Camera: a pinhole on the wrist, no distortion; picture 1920 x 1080 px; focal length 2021.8 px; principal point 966.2 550.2 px. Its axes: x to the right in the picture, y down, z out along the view. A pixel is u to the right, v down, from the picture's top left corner.
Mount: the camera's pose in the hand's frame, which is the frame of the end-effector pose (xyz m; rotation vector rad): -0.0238 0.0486 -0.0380 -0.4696 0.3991 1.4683
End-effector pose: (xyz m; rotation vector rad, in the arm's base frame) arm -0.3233 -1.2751 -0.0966 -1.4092 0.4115 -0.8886
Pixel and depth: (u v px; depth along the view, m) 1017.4 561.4 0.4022
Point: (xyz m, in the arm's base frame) -0.0532 -1.0705 -0.3160
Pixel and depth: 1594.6 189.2 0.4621
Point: 0.0342 -1.1593 -0.4303
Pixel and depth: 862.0 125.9 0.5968
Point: 0.1801 -1.0333 -0.3152
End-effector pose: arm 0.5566 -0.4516 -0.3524 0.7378 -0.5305 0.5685
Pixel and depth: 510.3 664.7 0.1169
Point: 0.4557 -0.4633 -0.2865
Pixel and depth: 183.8 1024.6 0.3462
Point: 0.3099 -0.6510 -0.1713
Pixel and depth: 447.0 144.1 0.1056
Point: 0.4829 -0.4544 -0.2773
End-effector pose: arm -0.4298 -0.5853 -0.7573 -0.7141 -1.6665 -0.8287
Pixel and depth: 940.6 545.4 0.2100
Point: -0.3747 -0.3803 -0.7834
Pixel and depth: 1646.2 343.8 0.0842
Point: -0.3429 -0.5033 -0.7565
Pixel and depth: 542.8 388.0 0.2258
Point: -0.4231 -0.3660 -0.7809
